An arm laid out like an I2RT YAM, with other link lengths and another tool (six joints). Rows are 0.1 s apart.
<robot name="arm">
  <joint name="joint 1" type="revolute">
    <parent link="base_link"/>
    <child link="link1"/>
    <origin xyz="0 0 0.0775"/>
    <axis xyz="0 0 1"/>
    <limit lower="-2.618" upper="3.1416"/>
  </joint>
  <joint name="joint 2" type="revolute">
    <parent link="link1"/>
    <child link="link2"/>
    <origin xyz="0.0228 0.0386 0.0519" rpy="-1.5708 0 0"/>
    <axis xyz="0 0 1"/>
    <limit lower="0" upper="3.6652"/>
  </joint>
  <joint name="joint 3" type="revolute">
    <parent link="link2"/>
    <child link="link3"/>
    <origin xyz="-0.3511 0 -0.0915" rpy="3.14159 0 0"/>
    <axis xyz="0 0 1"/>
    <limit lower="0" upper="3.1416"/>
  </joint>
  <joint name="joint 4" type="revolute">
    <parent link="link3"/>
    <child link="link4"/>
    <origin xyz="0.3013 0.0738 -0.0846"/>
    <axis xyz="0 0 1"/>
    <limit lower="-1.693" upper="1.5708"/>
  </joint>
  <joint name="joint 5" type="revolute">
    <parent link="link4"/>
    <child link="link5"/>
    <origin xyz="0.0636 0.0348 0.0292" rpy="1.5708 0 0"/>
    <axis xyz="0 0 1"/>
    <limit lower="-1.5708" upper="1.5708"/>
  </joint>
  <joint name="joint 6" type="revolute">
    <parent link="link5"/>
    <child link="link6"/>
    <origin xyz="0.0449 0 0.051" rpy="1.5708 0 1.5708"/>
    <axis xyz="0 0 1"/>
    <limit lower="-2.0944" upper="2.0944"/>
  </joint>
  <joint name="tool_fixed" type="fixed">
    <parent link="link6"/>
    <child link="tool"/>
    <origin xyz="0.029 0.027 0.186" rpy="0.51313 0 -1.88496"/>
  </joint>
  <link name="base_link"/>
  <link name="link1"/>
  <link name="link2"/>
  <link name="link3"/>
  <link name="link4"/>
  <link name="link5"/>
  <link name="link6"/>
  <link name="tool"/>
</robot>
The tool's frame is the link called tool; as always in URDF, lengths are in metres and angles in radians.
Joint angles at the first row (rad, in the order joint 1, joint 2, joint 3, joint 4, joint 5, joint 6):
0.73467 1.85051 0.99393 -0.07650 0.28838 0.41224
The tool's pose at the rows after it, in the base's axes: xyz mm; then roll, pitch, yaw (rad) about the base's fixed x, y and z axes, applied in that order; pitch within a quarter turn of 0, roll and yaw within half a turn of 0:
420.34, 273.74, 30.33, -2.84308, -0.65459, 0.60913
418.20, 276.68, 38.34, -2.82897, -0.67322, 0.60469
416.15, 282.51, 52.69, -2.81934, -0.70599, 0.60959
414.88, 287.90, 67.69, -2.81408, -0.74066, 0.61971
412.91, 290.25, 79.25, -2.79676, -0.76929, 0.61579
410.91, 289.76, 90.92, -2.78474, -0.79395, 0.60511
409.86, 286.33, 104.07, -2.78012, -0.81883, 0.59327
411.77, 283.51, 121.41, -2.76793, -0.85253, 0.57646
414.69, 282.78, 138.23, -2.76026, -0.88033, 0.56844
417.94, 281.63, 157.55, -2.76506, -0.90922, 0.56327
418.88, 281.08, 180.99, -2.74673, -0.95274, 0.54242
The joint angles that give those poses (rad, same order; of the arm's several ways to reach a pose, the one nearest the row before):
0.73401 1.85007 0.99559 -0.08752 0.28943 0.41745
0.73780 1.82698 0.98860 -0.08511 0.28222 0.42241
0.74790 1.79259 0.98250 -0.08024 0.27935 0.42353
0.75681 1.75843 0.97700 -0.07285 0.27698 0.41922
0.75820 1.72610 0.96633 -0.06462 0.26628 0.42005
0.75930 1.69351 0.95771 -0.06448 0.26508 0.42596
0.75785 1.65792 0.95039 -0.06890 0.27061 0.43057
0.75024 1.62029 0.95145 -0.07351 0.26908 0.43248
0.74399 1.59282 0.96436 -0.08491 0.26600 0.42971
0.74284 1.56694 0.98519 -0.10339 0.27713 0.42850
0.74129 1.52753 0.99849 -0.11269 0.27916 0.43353

